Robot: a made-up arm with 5 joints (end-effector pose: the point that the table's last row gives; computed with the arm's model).
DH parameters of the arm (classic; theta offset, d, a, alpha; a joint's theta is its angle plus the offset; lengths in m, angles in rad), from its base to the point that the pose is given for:
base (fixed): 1.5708 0.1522 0 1.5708
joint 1: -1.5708 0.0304 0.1 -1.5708
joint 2: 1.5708 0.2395 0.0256 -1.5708
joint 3: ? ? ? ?
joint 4: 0 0.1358 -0.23 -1.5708
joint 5: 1.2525 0 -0.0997 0
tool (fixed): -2.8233 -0.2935 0 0
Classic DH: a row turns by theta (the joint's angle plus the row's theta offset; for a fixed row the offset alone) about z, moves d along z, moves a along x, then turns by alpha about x.
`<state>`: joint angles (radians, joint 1 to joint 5).
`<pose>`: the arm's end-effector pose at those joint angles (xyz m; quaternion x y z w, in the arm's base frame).
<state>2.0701 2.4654 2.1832 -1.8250 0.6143</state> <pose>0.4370 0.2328 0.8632 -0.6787 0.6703 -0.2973 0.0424</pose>
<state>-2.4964 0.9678 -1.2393 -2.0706 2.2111</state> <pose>0.4667 0.1021 -0.1607 0.0684 0.4467 -0.8651 0.2175</pose>
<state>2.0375 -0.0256 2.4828 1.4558 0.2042</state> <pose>-0.3972 -0.0018 0.2696 -0.2909 0.3065 -0.8960 0.1367</pose>
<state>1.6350 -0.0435 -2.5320 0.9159 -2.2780</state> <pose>0.0513 0.1622 0.2517 0.1766 -0.4040 0.4358 0.7846</pose>
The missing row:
joint 3: -1.5708 0.3331 0.0872 1.5708
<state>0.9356 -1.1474 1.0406 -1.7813 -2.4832</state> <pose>-0.5144 -0.1035 0.4798 -0.3040 0.6799 0.6445 0.1733</pose>
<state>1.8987 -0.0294 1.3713 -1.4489 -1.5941</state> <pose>0.2455 -0.5915 0.2590 0.5639 -0.3223 -0.5945 0.4740</pose>
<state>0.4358 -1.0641 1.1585 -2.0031 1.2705</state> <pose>-0.4092 0.1978 0.6040 -0.9176 -0.0553 -0.0034 0.3936</pose>
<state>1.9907 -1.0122 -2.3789 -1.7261 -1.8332</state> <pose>-0.6542 -0.2142 0.3797 -0.3608 0.8929 -0.1741 0.2057</pose>
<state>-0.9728 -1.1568 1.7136 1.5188 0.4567</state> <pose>-0.2336 -0.1338 -0.4461 -0.1336 0.5294 0.6720 0.5003</pose>
